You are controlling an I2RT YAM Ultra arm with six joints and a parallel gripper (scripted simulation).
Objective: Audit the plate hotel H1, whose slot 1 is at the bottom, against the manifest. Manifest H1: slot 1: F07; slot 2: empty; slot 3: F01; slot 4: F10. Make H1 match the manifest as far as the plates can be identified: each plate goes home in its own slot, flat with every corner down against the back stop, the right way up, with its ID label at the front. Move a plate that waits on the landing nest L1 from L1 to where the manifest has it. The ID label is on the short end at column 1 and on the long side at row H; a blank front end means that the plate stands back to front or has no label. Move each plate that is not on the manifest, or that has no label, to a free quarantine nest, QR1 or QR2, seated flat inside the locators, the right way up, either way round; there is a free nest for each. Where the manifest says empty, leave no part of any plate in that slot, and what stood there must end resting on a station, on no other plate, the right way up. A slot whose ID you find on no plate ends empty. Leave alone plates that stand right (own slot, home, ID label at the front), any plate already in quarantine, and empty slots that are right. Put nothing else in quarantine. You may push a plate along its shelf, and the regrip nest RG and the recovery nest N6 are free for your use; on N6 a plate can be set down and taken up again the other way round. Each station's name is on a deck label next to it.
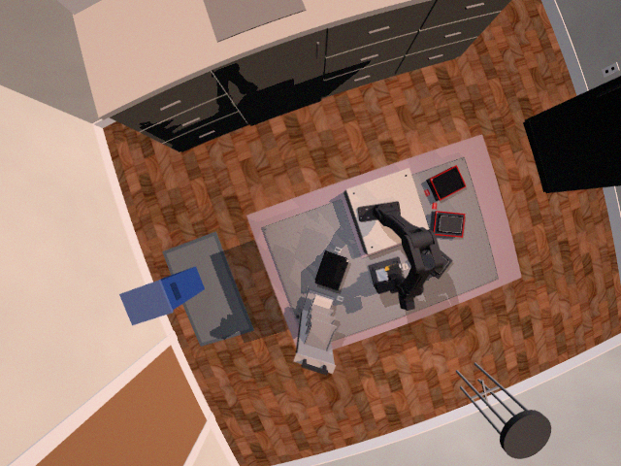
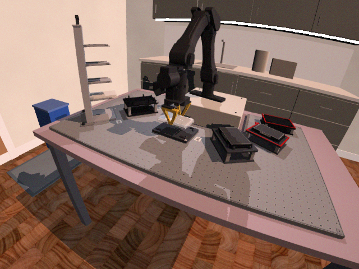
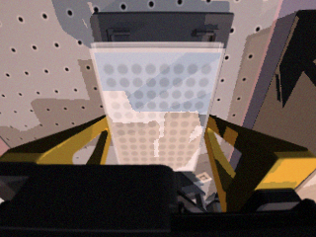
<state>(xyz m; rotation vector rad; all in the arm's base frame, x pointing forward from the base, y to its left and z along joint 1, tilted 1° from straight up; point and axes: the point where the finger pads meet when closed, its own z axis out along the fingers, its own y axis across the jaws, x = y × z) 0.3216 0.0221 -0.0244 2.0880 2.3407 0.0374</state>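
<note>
Now: the N6 label 10 cm to the left of my hand, 6 cm below it and 2 cm behind it. Also, from my hand: L1 deck label: 17 cm to the left, 11 cm behind, 6 cm below; then H1 deck label: 26 cm to the right, 10 cm ahead, 6 cm below; then dark plate: 35 cm to the left, 20 cm behind, 1 cm below.
</note>
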